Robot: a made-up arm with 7 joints. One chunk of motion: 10 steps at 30 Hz.
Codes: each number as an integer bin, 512 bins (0 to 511) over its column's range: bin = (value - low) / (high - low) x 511, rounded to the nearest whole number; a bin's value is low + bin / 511 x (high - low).
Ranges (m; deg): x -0.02..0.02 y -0.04..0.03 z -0.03..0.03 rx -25..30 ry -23..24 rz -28..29
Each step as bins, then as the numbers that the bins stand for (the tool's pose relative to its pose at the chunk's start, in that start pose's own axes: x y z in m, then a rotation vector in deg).
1 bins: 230 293 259 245 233 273
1 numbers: -0.0020 0.0001 0.0004 1.37 -1.57 2.45
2 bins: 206 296 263 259 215 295
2 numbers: -0.0039 0.0005 0.0009 2.88 -3.23 4.91
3 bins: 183 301 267 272 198 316
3 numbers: -0.0057 0.0012 0.0014 4.28 -4.79 7.25
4 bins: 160 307 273 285 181 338
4 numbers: -0.0075 0.0021 0.0021 5.68 -6.35 9.70
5 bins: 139 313 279 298 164 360
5 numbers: -0.0091 0.0029 0.0028 7.07 -7.92 12.16
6 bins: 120 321 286 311 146 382
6 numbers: -0.0106 0.0040 0.0036 8.47 -9.57 14.61
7 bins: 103 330 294 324 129 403
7 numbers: -0.0119 0.0052 0.0045 9.87 -11.14 16.95
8 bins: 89 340 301 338 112 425
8 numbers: -0.0130 0.0066 0.0053 11.38 -12.70 19.41
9 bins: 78 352 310 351 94 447
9 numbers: -0.0139 0.0082 0.0064 12.78 -14.35 21.86
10 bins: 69 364 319 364 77 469
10 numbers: -0.0146 0.0099 0.0075 14.18 -15.92 24.32
